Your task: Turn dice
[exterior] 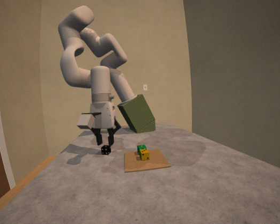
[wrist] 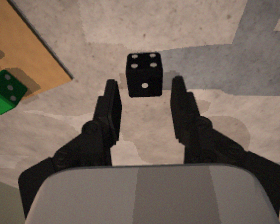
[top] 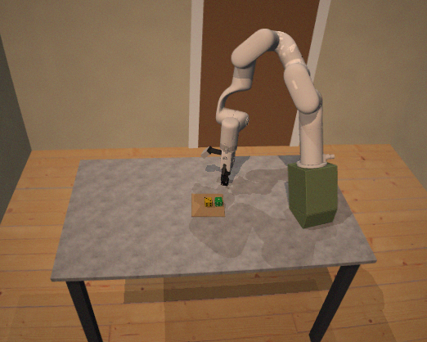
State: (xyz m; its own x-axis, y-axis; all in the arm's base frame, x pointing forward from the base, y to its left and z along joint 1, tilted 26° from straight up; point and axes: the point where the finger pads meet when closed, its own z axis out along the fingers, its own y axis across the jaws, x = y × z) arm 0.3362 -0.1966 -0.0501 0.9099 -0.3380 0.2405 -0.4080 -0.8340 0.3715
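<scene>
My gripper is now 40 mm above the black die. Round my hand: tan mat: 100 mm ahead, 130 mm to the left, 50 mm below; green die: 50 mm ahead, 140 mm to the left, 40 mm below; yellow die: 100 mm ahead, 130 mm to the left, 40 mm below.
</scene>
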